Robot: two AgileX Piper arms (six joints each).
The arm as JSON. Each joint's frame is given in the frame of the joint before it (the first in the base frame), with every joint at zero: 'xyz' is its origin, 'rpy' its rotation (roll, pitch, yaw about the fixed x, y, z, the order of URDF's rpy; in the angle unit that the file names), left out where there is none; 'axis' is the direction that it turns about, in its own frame. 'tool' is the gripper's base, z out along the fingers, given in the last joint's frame.
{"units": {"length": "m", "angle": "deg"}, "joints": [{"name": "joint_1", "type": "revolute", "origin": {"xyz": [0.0, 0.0, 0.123], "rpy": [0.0, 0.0, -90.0]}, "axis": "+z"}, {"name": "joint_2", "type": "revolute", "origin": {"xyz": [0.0, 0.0, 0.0], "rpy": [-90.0, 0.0, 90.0]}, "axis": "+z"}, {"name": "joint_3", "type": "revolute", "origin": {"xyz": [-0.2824, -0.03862, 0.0], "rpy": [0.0, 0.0, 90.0]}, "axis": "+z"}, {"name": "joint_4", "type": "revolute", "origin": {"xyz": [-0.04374, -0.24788, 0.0], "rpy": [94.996, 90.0, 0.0]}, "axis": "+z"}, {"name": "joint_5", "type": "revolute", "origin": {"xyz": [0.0, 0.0, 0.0], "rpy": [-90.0, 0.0, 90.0]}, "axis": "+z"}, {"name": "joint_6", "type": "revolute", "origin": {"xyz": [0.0, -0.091, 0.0], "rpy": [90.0, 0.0, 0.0]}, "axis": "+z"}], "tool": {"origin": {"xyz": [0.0, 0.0, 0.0]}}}
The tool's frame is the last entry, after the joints.
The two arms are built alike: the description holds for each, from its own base.
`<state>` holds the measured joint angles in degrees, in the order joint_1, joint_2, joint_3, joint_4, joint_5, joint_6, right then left.
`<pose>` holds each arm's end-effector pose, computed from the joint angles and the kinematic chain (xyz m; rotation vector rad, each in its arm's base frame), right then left.
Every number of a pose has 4 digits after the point. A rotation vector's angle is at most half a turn.
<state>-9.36 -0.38 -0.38 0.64 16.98 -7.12 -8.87 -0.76 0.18 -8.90 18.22 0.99</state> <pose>0.0532 -0.0085 0.1891 0.0417 1.7704 -0.1978 0.0520 -0.0126 0.1845 0.0568 1.7935 -0.2478</pose>
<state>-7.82 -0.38 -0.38 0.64 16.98 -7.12 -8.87 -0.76 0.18 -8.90 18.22 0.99</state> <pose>0.0534 -0.0070 0.1891 0.0179 1.7700 -0.1784 0.0520 -0.0126 0.1845 0.0568 1.7935 -0.2478</pose>
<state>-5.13 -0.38 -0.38 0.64 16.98 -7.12 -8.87 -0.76 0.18 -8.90 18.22 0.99</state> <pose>0.0537 -0.0045 0.1891 -0.0236 1.7688 -0.1444 0.0520 -0.0126 0.1845 0.0568 1.7935 -0.2478</pose>
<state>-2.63 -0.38 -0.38 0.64 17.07 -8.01 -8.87 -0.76 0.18 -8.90 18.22 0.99</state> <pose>0.0538 -0.0022 0.1889 -0.0760 1.7683 -0.1239 0.0520 -0.0126 0.1845 0.0568 1.7935 -0.2478</pose>
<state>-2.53 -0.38 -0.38 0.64 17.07 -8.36 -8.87 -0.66 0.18 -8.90 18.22 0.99</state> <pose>0.0538 -0.0021 0.1889 -0.0829 1.7680 -0.1271 0.0521 -0.0126 0.1844 0.0568 1.7953 -0.2477</pose>
